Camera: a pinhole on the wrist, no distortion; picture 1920 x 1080 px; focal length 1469.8 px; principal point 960.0 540.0 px. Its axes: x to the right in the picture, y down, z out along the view. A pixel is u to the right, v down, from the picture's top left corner.
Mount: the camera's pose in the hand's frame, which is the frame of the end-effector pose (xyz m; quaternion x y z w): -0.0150 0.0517 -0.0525 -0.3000 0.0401 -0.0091 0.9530
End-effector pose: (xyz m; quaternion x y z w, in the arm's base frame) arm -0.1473 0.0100 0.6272 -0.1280 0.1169 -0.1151 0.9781
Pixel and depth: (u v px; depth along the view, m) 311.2 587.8 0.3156
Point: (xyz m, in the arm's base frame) -0.1664 0.3210 0.7812
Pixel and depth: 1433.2 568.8 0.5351
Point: 0.2070 0.3782 0.8321
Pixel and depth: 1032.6 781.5 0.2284
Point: -0.0631 0.2311 0.6704
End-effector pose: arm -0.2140 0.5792 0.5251 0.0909 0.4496 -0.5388 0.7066
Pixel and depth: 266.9 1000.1 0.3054
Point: 0.1277 0.7020 0.6012
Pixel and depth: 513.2 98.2 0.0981
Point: -0.1180 0.6096 0.5487
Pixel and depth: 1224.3 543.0 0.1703
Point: -0.0435 0.5672 0.4996
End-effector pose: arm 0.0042 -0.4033 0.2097 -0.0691 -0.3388 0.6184 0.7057
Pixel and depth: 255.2 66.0 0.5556
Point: -0.4844 -0.7338 0.3952
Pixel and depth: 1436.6 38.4 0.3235
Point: -0.2629 -0.3500 0.3859
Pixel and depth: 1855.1 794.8 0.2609
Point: -0.2554 -0.2396 0.2487
